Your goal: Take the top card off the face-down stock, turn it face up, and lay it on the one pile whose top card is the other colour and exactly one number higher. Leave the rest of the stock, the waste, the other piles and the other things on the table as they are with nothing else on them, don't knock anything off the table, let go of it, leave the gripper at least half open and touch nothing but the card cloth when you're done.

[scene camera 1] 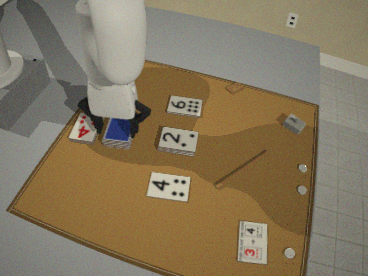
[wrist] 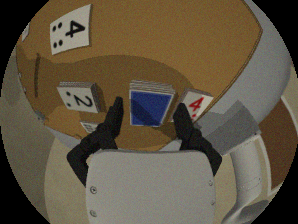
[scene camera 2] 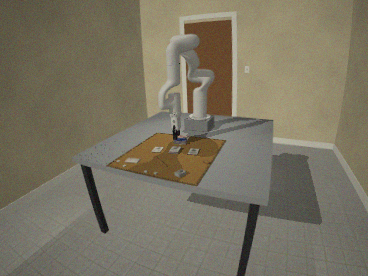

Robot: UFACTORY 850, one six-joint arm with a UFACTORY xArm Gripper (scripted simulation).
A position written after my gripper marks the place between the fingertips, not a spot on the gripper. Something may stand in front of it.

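Observation:
Scene camera 1 shows my gripper (scene camera 1: 117, 131); the wrist view likewise shows the gripper (wrist: 150, 107).

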